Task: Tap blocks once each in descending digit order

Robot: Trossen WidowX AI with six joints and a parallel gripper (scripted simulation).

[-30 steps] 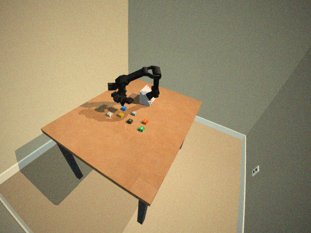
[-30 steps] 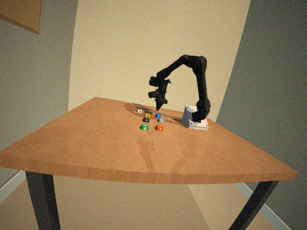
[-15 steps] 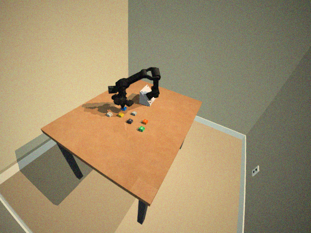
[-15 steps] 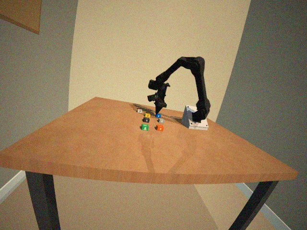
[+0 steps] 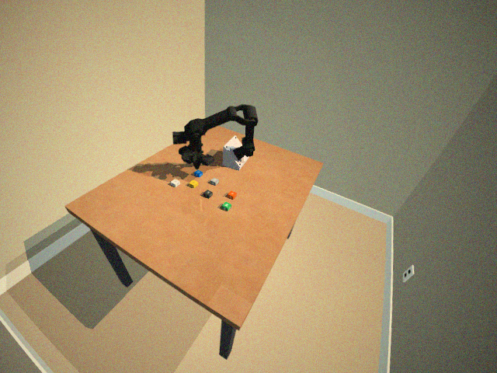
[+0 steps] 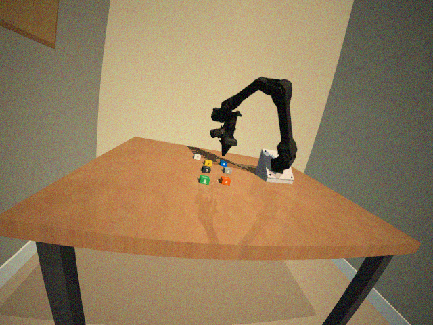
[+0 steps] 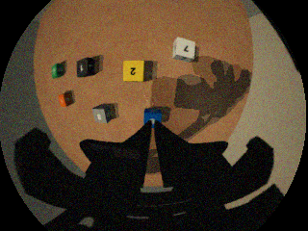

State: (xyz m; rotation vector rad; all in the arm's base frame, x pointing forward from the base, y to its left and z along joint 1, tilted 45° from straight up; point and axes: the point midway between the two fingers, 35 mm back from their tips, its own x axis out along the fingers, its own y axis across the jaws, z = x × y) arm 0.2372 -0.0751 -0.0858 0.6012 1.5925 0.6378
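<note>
The blue block is 4 cm below my gripper tip and 1 cm behind it. The rest, counted from my gripper tip: yellow block 7 cm ahead, 4 cm below, 3 cm to the left; then grey block 11 cm to the left, 4 cm below, 1 cm behind; then white block 12 cm ahead, 5 cm to the right, 4 cm below.
</note>
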